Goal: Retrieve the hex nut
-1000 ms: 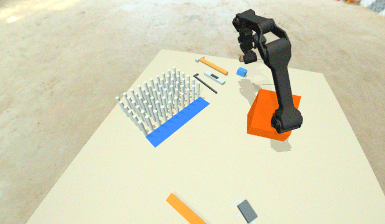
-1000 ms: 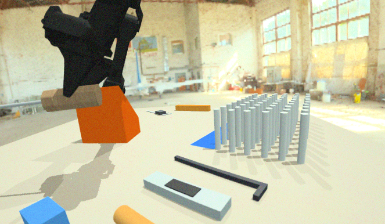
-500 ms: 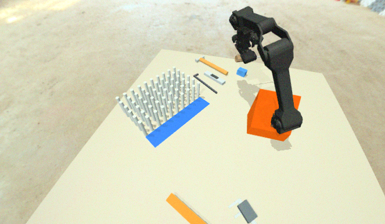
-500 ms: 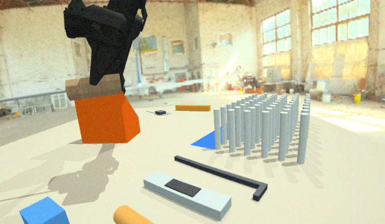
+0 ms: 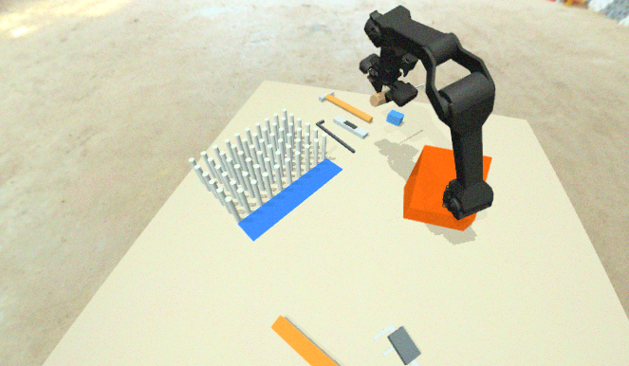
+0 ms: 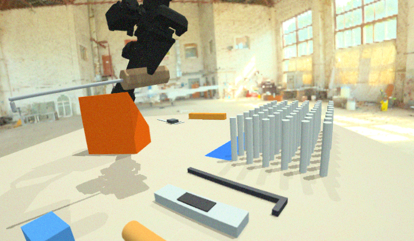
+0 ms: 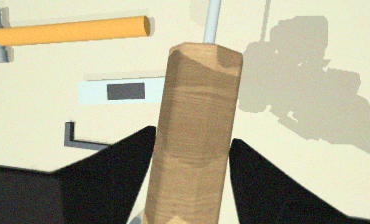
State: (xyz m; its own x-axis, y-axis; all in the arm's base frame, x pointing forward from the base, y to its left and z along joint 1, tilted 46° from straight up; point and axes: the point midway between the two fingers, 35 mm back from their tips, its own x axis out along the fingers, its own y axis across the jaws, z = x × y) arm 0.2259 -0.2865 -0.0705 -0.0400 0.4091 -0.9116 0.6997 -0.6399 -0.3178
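Now: the blue taped strip 27 cm to the left of my gripper tip, 23 cm ahead of it and 22 cm below it. The rest, counted from my gripper tip: blue cube (20 cm to the right, 20 cm below, 9 cm behind); orange bar (69 cm to the left, 20 cm below, 7 cm ahead); grey block (20 cm below, 11 cm to the right, 9 cm ahead).
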